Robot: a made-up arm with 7 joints. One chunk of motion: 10 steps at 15 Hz.
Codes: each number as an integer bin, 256 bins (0 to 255) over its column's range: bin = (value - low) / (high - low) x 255, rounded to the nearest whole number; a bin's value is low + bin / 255 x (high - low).
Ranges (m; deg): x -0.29..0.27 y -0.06..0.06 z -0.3..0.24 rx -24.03..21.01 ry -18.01..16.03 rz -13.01..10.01
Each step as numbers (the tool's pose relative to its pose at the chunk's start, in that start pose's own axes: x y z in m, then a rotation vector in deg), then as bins.
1 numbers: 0.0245 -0.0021 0.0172 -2.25 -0.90 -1.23
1 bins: 143 123 150 123 128 130
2 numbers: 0.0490 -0.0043 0.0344 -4.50 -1.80 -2.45
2 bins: 154 118 158 111 121 117
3 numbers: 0.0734 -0.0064 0.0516 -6.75 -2.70 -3.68
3 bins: 165 114 166 98 115 103
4 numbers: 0.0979 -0.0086 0.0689 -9.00 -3.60 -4.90
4 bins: 177 109 174 85 108 90
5 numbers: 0.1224 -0.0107 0.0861 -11.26 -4.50 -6.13
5 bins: 188 105 182 72 101 76
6 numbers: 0.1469 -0.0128 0.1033 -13.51 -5.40 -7.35
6 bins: 199 100 190 60 94 63
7 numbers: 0.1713 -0.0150 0.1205 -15.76 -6.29 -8.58
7 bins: 210 96 199 47 88 49
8 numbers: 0.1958 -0.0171 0.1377 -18.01 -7.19 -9.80
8 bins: 221 91 207 34 81 36
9 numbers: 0.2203 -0.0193 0.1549 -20.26 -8.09 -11.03
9 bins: 232 86 215 21 74 22
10 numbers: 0.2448 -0.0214 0.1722 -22.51 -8.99 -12.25
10 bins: 244 82 223 9 68 8
